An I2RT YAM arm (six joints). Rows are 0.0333 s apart.
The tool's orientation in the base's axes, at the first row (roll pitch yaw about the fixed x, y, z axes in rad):
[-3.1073 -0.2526 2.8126]
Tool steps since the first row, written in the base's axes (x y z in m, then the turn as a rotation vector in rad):
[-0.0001 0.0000 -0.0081 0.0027 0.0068 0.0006]
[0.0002 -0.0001 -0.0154 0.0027 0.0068 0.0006]
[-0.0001 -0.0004 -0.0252 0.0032 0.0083 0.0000]
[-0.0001 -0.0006 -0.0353 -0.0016 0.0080 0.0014]
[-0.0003 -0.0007 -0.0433 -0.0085 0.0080 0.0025]
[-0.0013 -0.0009 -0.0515 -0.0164 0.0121 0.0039]
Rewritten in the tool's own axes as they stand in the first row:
[-0.0019 0.0002 0.0079 -0.0002 0.0073 -0.0009]
[-0.0041 0.0005 0.0148 -0.0002 0.0073 -0.0009]
[-0.0063 0.0004 0.0244 -0.0003 0.0089 -0.0004]
[-0.0089 0.0006 0.0342 0.0043 0.0070 -0.0006]
[-0.0108 0.0007 0.0419 0.0109 0.0048 0.0001]
[-0.0120 0.0004 0.0501 0.0198 0.0062 0.0009]

